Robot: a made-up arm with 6 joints. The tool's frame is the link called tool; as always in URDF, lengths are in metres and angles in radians. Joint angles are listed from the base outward.
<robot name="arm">
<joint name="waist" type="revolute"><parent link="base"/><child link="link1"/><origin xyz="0 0 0.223"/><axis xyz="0 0 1"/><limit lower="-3.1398" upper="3.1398"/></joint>
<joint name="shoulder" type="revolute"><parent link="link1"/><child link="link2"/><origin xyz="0 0 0"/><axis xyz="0 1 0"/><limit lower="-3.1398" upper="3.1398"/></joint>
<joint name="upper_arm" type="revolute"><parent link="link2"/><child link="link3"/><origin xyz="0 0 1.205"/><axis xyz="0 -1 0"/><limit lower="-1.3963" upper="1.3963"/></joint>
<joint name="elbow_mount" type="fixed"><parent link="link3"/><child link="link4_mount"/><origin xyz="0 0 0"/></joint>
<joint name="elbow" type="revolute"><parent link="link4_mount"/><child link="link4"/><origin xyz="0 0 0"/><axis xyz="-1 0 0"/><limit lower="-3.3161" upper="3.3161"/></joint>
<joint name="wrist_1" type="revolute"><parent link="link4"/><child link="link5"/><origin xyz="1.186 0 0"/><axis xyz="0 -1 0"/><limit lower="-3.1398" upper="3.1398"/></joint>
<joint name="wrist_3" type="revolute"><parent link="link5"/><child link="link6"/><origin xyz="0 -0.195 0"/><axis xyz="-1 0 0"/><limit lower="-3.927" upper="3.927"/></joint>
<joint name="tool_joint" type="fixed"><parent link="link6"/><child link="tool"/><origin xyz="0 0 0"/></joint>
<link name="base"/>
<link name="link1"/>
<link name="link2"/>
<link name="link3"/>
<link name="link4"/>
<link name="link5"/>
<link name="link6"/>
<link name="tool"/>
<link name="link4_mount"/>
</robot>
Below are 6 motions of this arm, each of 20 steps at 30 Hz.
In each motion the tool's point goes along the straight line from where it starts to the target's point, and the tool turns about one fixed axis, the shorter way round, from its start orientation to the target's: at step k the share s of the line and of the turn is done. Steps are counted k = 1, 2, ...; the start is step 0. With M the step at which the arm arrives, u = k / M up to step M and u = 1 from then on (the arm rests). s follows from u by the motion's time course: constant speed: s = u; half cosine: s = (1 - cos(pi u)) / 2; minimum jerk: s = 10 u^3 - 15 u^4 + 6 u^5.
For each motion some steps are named. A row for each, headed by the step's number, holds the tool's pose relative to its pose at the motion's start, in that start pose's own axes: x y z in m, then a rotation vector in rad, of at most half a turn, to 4 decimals.
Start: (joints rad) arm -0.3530 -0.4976 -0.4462 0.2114 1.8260 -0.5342
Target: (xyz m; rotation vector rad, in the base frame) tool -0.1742 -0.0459 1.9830 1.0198 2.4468 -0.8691
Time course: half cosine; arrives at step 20
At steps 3, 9, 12, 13, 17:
3: 0.0438 0.0127 0.0266 -0.0200 -0.0779 0.0577
9: 0.3388 0.0979 0.2055 -0.1548 -0.6027 0.4466
12: 0.5257 0.1519 0.3189 -0.2402 -0.9353 0.6931
13: 0.5839 0.1688 0.3543 -0.2669 -1.0388 0.7698
17: 0.7594 0.2195 0.4608 -0.3471 -1.3511 1.0012

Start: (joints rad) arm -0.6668 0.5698 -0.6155 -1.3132 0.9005 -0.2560
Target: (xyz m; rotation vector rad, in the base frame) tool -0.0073 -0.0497 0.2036 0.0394 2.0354 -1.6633
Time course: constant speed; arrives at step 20
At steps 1, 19, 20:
1: -0.0224 -0.0334 0.0209 -0.0848 0.0217 -0.0511
19: -0.4254 -0.6346 0.3976 -1.6111 0.4122 -0.9716
20: -0.4478 -0.6680 0.4185 -1.6959 0.4339 -1.0227

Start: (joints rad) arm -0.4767 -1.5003 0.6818 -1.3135 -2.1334 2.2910
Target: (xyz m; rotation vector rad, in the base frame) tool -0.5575 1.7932 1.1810 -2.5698 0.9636 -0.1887
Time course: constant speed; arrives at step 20
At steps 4, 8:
4: 0.2794 -0.0794 -0.0317 0.0740 0.1305 0.2243
8: 0.5589 -0.1588 -0.0634 0.1480 0.2610 0.4486

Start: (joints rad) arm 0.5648 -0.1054 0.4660 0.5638 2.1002 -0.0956
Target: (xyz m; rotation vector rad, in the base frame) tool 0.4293 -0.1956 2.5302 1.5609 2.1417 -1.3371
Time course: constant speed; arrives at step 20
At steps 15, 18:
15: 0.3594 -0.3911 0.0556 0.2218 -0.0127 1.0516
18: 0.4312 -0.4693 0.0667 0.2662 -0.0153 1.2619

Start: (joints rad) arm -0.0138 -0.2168 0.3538 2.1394 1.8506 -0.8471
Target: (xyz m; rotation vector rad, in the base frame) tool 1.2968 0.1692 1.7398 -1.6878 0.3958 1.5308
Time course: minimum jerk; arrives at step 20
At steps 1, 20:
1: 0.0004 0.0001 -0.0008 0.0004 0.0006 0.0005
20: 0.3534 0.0570 -0.6973 0.3073 0.4912 0.4565

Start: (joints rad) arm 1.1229 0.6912 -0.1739 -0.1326 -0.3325 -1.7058
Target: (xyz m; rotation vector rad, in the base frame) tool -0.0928 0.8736 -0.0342 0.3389 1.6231 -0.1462
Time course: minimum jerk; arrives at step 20
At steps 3, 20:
3: -0.0002 -0.0254 -0.0113 -0.0100 0.0010 -0.0075
20: -0.0070 -0.9559 -0.4244 -0.3741 0.0391 -0.2832

